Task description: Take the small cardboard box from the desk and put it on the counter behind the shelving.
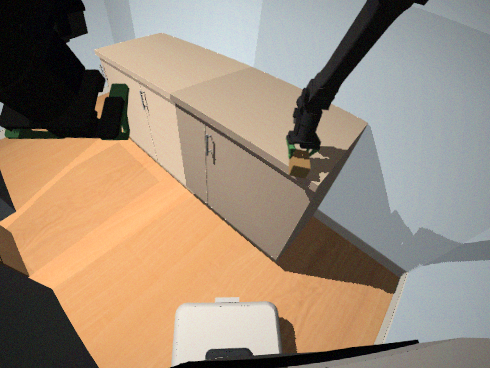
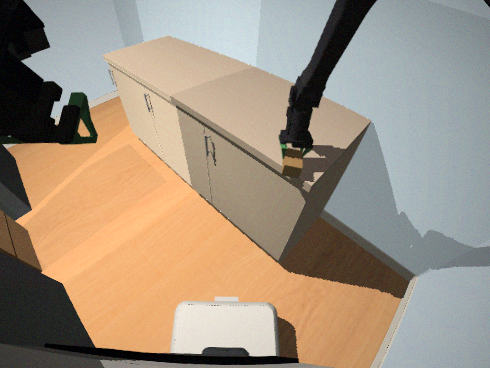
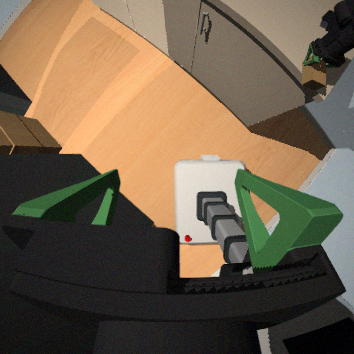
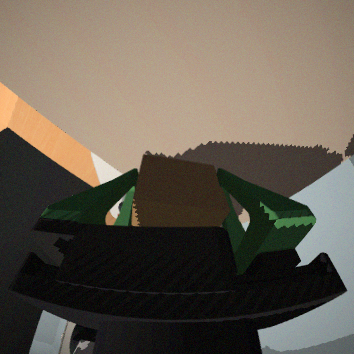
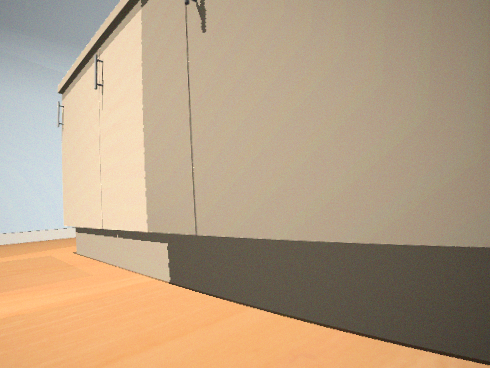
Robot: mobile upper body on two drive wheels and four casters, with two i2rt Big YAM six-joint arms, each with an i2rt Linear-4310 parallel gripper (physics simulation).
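Places are measured from the left arm's base along level axes (x down, y right, z back), in centimetres.
Pixels of known places: left gripper, between the fingertips: point(image 1: 95, 134) point(image 2: 68, 138) point(image 3: 177, 175); right gripper, between the fingertips: point(image 2: 291, 158) point(image 3: 310, 64) point(image 4: 177, 174).
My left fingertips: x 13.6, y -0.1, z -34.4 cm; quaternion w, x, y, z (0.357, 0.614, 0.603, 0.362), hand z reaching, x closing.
Behind a point stands the place of what it marks.
The small cardboard box point(image 1: 299, 166) @(x 44.7, y 43.9, z -60.0 cm) point(image 2: 292, 166) @(x 44.8, y 44.4, z -60.0 cm) point(image 3: 314, 76) @(x 44.5, y 43.1, z -61.3 cm) point(image 4: 175, 192) @(x 45.7, y 45.8, z -68.6 cm) is between the fingers of my right gripper point(image 1: 302, 151) @(x 48.5, y 45.9, z -67.8 cm) point(image 2: 294, 149) @(x 48.5, y 45.9, z -67.8 cm) point(image 3: 310, 64) @(x 48.5, y 45.9, z -67.8 cm) point(image 4: 177, 174) @(x 48.5, y 45.9, z -67.8 cm), which is shut on it. They are over the near right corner of the beige counter point(image 1: 225, 100) @(x 50.0, y 19.1, z -108.5 cm) point(image 2: 225, 100) @(x 50.0, y 19.9, z -109.0 cm) point(image 3: 280, 20) @(x 50.0, y 37.1, z -85.2 cm) point(image 4: 175, 75) @(x 50.0, y 45.6, z -74.8 cm) point(image 5: 310, 125) @(x 108.0, y 32.3, z -77.8 cm), close to its front edge. Their shadow falls on the counter top beside the box. The box's underside is hidden, so I cannot tell whether it touches the top. My left gripper point(image 3: 177, 175) @(x 13.6, y -0.1, z -34.4 cm) is open and empty, away from the counter.
A white rounded body point(image 1: 225, 330) @(x 115.0, y 21.3, z -18.5 cm) point(image 2: 225, 327) @(x 115.0, y 22.5, z -19.5 cm) point(image 3: 186, 180) @(x 115.0, y 5.2, z -18.2 cm) stands on the wood floor before the counter. Brown boxes point(image 1: 12, 250) @(x 132.2, y -124.2, z -60.5 cm) point(image 2: 17, 240) @(x 122.1, y -123.9, z -60.3 cm) point(image 3: 25, 132) @(x 107.8, y -120.9, z -58.2 cm) lie at the left beside dark surfaces. A pale wall point(image 1: 425, 125) @(x 37.8, y 111.2, z -84.4 cm) point(image 2: 430, 125) @(x 39.3, y 111.6, z -84.0 cm) rises behind and right of the counter.
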